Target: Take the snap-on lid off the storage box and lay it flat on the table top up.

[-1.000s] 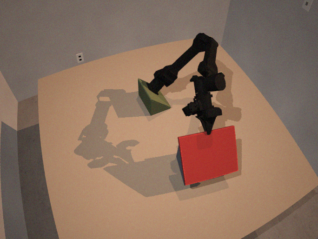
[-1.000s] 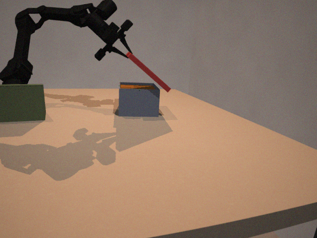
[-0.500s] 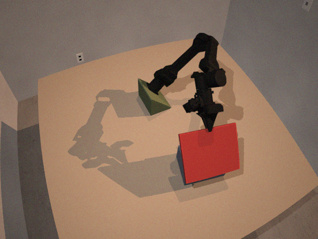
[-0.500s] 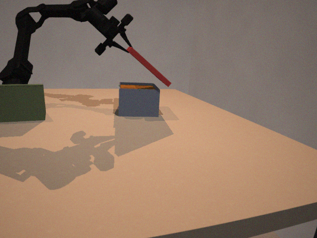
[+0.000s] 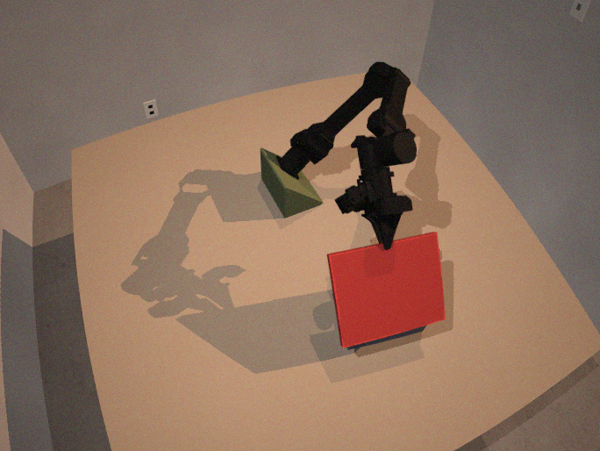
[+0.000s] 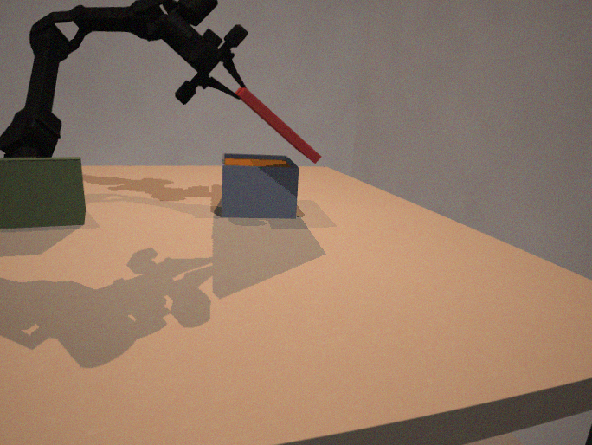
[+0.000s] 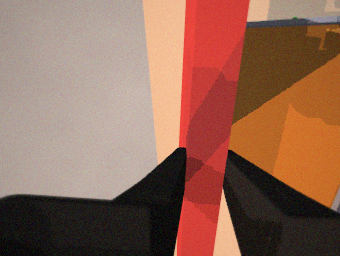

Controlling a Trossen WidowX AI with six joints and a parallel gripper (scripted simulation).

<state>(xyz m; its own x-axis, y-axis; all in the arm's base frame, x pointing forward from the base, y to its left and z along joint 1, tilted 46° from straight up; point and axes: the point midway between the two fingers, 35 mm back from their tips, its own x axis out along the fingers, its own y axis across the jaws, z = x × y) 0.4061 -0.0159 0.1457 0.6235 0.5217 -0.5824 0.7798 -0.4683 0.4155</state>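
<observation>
The red lid lies 9 cm ahead of my hand and 7 cm below it. From my hand the other things lie so: blue storage box (21 cm below, 6 cm ahead, 2 cm to the left).
</observation>
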